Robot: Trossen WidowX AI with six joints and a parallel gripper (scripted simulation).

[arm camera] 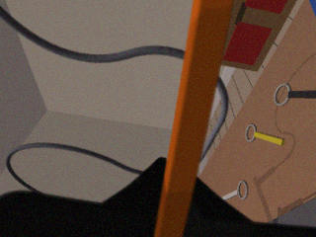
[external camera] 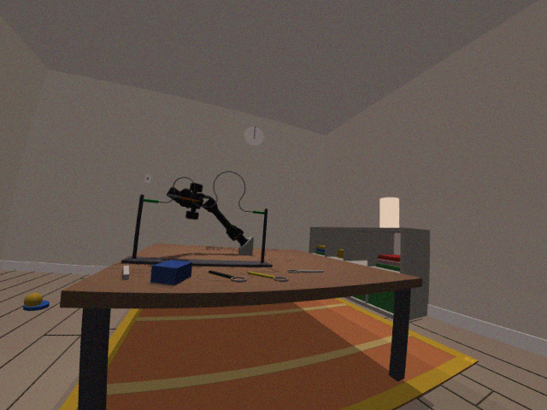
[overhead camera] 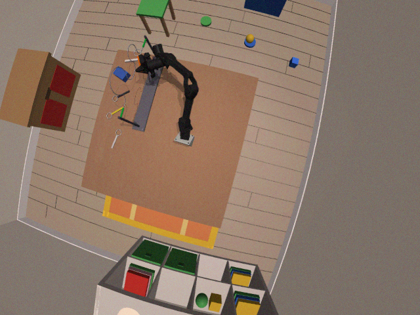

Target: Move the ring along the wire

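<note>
My gripper tip is now 9 cm to the left of the ring with orange handle. Also, from my gripper tip: white block (29 cm below, 26 cm ahead, 25 cm to the right); black-handled ring (30 cm below, 29 cm ahead, 9 cm to the left); blue box (31 cm ahead, 28 cm below, 10 cm to the right).
</note>
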